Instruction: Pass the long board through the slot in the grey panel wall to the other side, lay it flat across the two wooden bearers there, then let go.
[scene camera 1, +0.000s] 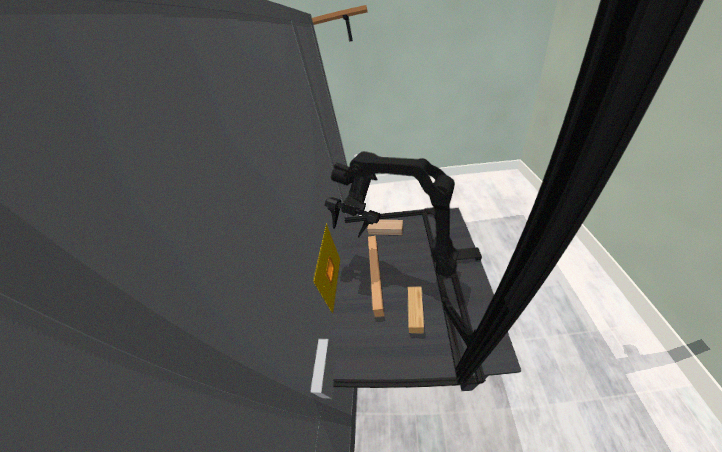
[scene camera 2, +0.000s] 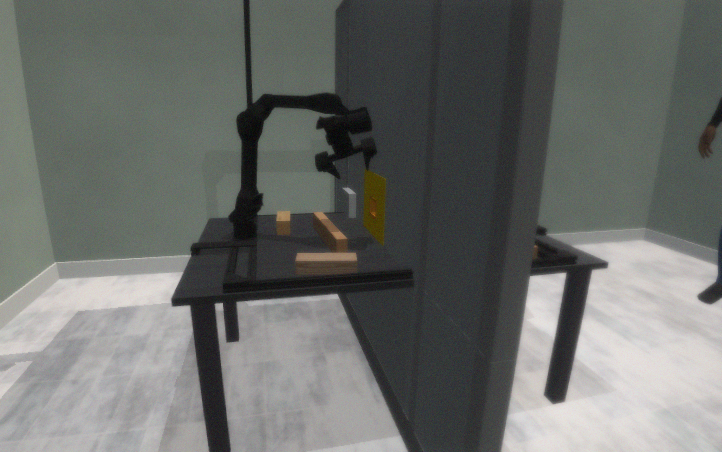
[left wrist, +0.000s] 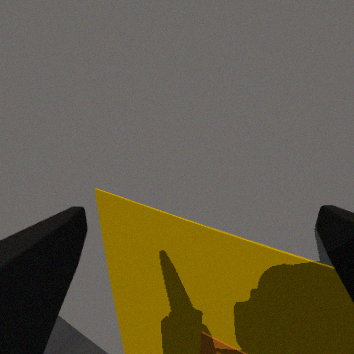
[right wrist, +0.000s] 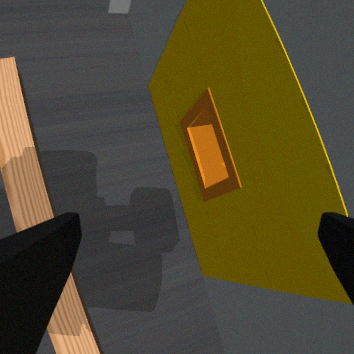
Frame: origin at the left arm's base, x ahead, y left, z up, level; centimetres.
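Seen in the pictures: left gripper, between the fingertips: (left wrist: 204, 217); right gripper, between the fingertips: (scene camera 1: 346, 233) (scene camera 2: 353, 174) (right wrist: 202, 224); right arm's base, origin of its link: (scene camera 1: 446, 271) (scene camera 2: 244, 237).
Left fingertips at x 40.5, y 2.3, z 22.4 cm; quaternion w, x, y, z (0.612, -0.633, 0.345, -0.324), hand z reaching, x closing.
Observation:
Offsets run from my left fingertips to a thing's top centre. "*": to the spot under its first point. Level surfaces: height alone.
The long board {dz -18.6, dx +23.9, dy -0.7 cm} (scene camera 1: 376, 277) (scene camera 2: 330, 232) (right wrist: 25, 195) lies flat on the table, roughly parallel to the grey panel wall (scene camera 1: 186, 159) (scene camera 2: 452, 213) (left wrist: 200, 100) (right wrist: 320, 60). A yellow plate {* dz -6.4, dx +7.8, dy +1.9 cm} (scene camera 1: 326, 245) (scene camera 2: 374, 186) (left wrist: 140, 235) (right wrist: 265, 150) on the wall surrounds the orange-lined slot {* dz -16.7, dx +7.0, dy -1.4 cm} (scene camera 1: 330, 269) (scene camera 2: 373, 206) (right wrist: 217, 190). My right gripper (scene camera 1: 347, 230) (scene camera 2: 353, 173) (right wrist: 202, 224) is open and empty, above the table between board and wall. My left gripper (left wrist: 204, 217) is open and empty, facing the wall's other side. The two bearers across the wall cannot be made out.
Two short wooden blocks, one pale {dz -20.5, dx +28.6, dy +25.5 cm} (scene camera 1: 385, 227) (scene camera 2: 326, 262) and one yellowish {dz -19.3, dx +37.6, dy -17.2 cm} (scene camera 1: 415, 309) (scene camera 2: 282, 222), lie near the board. A light grey bar {* dz -14.3, dx +9.2, dy -36.8 cm} (scene camera 1: 319, 365) (scene camera 2: 350, 202) sticks out from the wall. Black rails edge the table {dz -24.3 cm} (scene camera 1: 372, 357). Another table (scene camera 2: 591, 261) stands beyond the wall.

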